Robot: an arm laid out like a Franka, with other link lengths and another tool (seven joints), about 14 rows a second.
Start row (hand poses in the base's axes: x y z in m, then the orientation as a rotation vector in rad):
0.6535 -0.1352 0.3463 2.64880 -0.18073 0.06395
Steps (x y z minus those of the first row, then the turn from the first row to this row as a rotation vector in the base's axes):
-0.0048 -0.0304 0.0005 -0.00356 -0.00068 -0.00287
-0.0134 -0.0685 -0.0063 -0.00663 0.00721 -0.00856
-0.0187 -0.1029 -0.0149 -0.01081 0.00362 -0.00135
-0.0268 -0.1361 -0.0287 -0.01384 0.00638 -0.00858
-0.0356 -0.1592 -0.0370 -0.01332 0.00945 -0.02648
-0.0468 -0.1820 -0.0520 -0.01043 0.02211 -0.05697
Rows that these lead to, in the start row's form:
0.6487 -0.1656 0.3468 2.64495 -0.18447 0.06417
0.6401 -0.2037 0.3400 2.64115 -0.18913 0.05209
0.6348 -0.2381 0.3314 2.63783 -0.18047 0.05952
0.6267 -0.2713 0.3176 2.63398 -0.18886 0.05373
0.6179 -0.2944 0.3093 2.63237 -0.21147 0.04376
0.6067 -0.3172 0.2943 2.63100 -0.24766 0.01678

